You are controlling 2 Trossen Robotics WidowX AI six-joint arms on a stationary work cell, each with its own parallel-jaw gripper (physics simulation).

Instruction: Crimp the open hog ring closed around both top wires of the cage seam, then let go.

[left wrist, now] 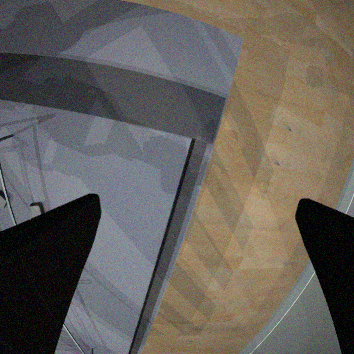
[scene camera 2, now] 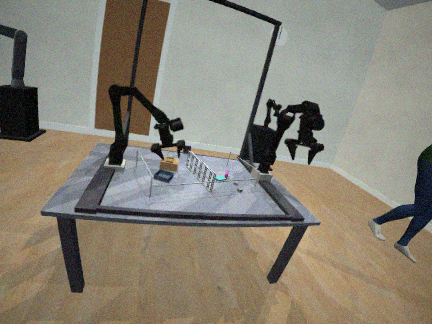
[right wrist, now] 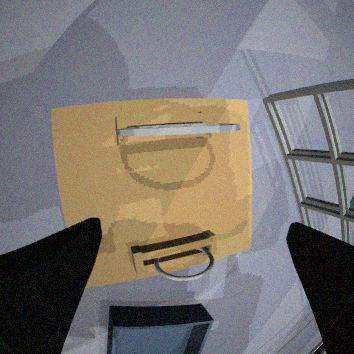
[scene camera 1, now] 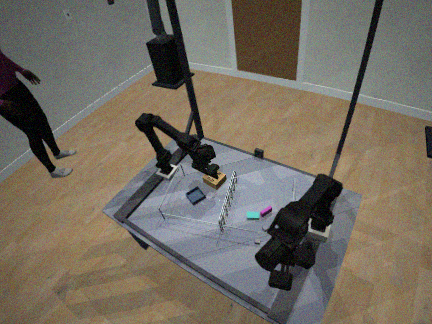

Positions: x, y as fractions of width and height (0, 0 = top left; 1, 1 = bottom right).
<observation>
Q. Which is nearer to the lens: the tan block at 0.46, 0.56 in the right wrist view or the dark blue tray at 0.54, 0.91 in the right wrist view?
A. The tan block.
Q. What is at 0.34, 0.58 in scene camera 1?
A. A dark raised strip.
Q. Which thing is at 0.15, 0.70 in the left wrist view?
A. The left gripper.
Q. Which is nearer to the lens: the dark blue tray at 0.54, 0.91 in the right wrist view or the silver bar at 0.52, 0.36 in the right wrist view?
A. The silver bar.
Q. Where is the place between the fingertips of the right gripper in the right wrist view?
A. At 0.56, 0.66
</observation>
